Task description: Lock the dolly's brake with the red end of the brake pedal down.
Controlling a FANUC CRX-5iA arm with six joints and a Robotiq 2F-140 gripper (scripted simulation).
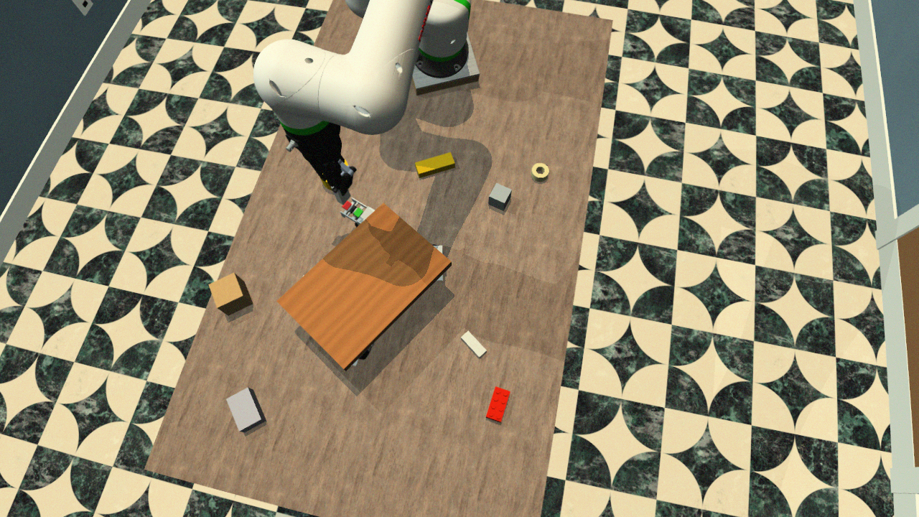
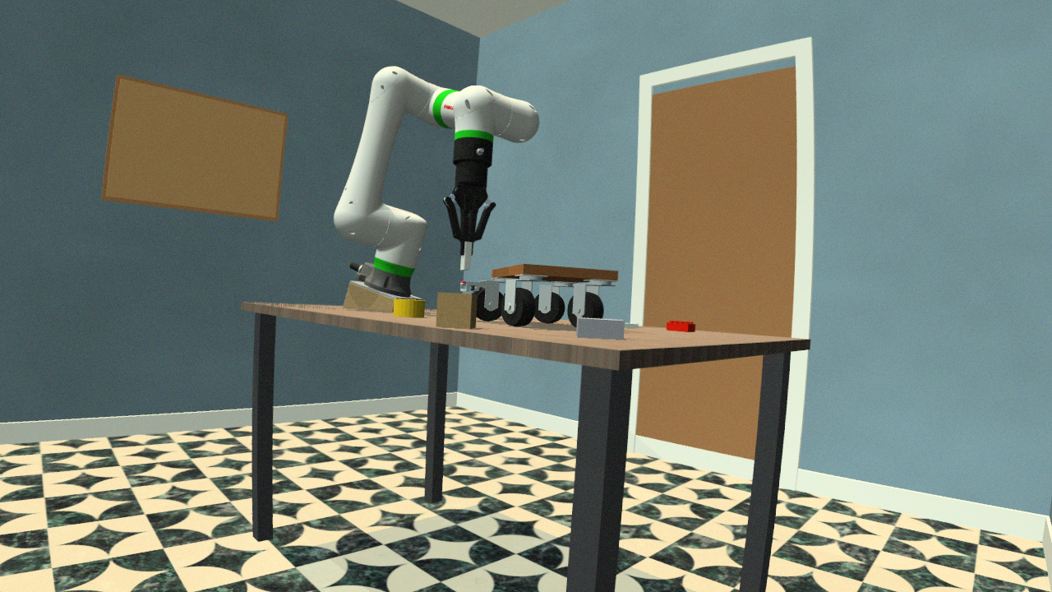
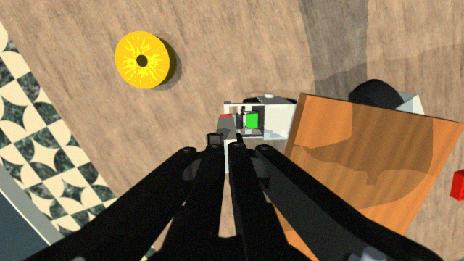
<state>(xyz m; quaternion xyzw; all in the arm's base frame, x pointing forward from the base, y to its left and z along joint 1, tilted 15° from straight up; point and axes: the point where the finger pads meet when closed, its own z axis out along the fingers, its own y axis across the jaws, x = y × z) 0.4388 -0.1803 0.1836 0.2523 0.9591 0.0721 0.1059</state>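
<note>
Now: hand 70 mm above the caster brake pedal, 10 mm to the right of it and 10 mm short of it. Also, from my hand: yellow disc: 130 mm below, 120 mm behind, 60 mm to the right; then yellow bar: 180 mm to the left, 160 mm behind, 140 mm below; then tan cube: 240 mm to the right, 210 mm ahead, 120 mm below.
</note>
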